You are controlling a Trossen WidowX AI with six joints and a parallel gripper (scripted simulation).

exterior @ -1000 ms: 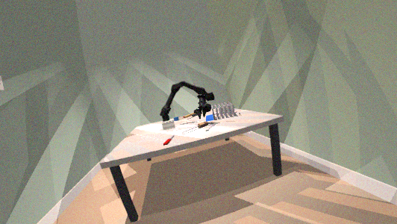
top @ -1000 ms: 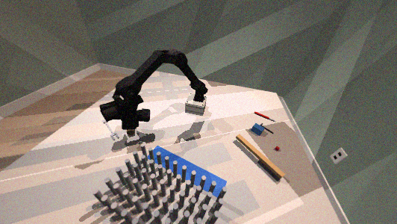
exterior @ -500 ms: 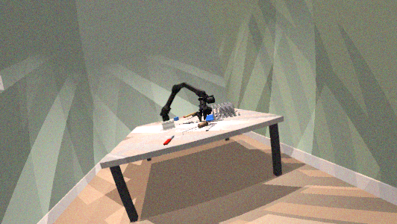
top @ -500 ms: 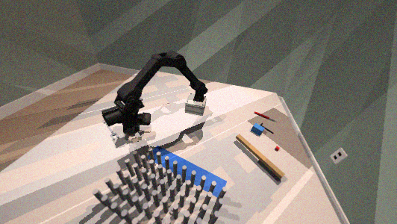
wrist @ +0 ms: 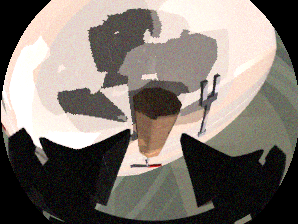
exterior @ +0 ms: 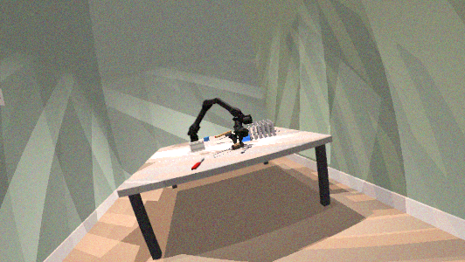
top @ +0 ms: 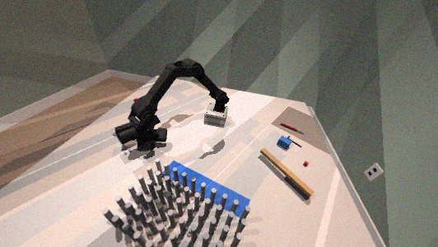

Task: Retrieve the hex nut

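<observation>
Right now the blue taped strip is 16 cm ahead of my gripper tip, 34 cm to the left of it and 2 cm below it. Round my gripper tip: grey wrench: 3 cm ahead, 10 cm to the right, 2 cm below; then blue block: 17 cm behind, 72 cm to the left; then hook tool: 10 cm behind, 5 cm to the right, 1 cm below.
</observation>
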